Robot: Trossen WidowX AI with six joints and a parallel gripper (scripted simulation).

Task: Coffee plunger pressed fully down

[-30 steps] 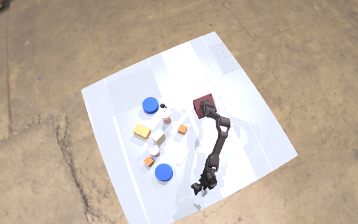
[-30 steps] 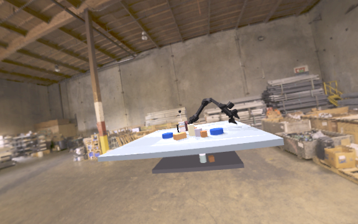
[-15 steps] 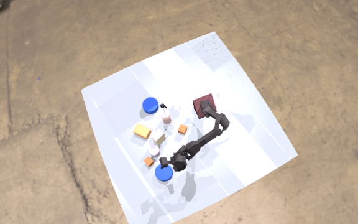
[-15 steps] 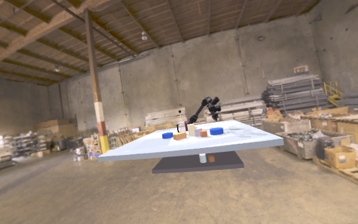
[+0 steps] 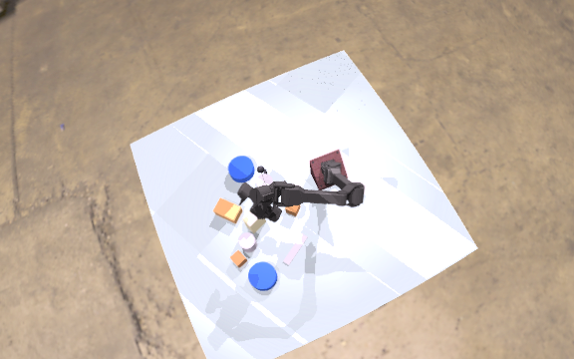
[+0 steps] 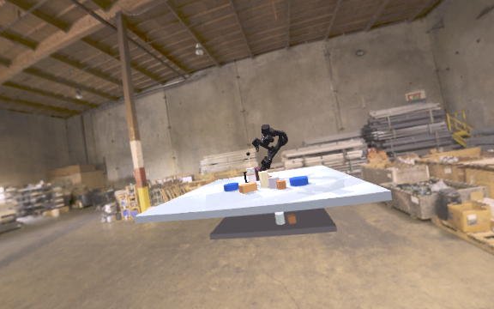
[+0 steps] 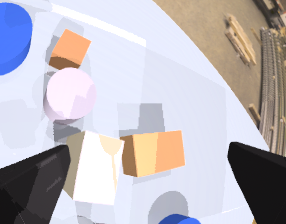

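The coffee press is 16 cm to the right of my gripper tip, 11 cm below it and 10 cm behind it. The rest, counted from my gripper tip: cream block: 18 cm below, 3 cm to the right.
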